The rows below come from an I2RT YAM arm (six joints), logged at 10 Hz.
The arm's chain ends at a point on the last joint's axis. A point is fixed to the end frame.
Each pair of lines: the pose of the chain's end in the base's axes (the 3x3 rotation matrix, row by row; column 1 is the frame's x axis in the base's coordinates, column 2 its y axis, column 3 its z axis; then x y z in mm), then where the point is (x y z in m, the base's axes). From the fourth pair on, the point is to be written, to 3 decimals.
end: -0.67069, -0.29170, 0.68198; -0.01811, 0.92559, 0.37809; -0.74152, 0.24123, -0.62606; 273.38, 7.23, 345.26
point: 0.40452 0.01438 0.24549
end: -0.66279, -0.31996, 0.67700; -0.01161, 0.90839, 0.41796; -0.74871, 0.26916, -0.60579; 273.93, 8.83, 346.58
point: 0.40576 0.02301 0.24849
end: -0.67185, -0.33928, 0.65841; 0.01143, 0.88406, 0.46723; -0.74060, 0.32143, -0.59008; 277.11, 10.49, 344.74
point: 0.40727 0.03332 0.24605
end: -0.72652, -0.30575, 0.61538; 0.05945, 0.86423, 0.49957; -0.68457, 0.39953, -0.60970; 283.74, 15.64, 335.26
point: 0.406 0.044 0.228
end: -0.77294, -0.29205, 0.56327; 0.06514, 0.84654, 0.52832; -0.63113, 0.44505, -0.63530; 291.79, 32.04, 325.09
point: 0.406 0.066 0.211
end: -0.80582, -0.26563, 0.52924; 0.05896, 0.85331, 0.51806; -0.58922, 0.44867, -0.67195; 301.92, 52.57, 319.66
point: 0.410 0.084 0.199
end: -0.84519, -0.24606, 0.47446; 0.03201, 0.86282, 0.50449; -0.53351, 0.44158, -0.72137; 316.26, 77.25, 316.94
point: 0.415 0.107 0.188
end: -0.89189, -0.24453, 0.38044; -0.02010, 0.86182, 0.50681; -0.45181, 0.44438, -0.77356; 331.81, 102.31, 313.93
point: 0.417 0.133 0.176
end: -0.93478, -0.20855, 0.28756; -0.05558, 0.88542, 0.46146; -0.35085, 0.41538, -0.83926; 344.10, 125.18, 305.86
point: 0.413 0.148 0.158
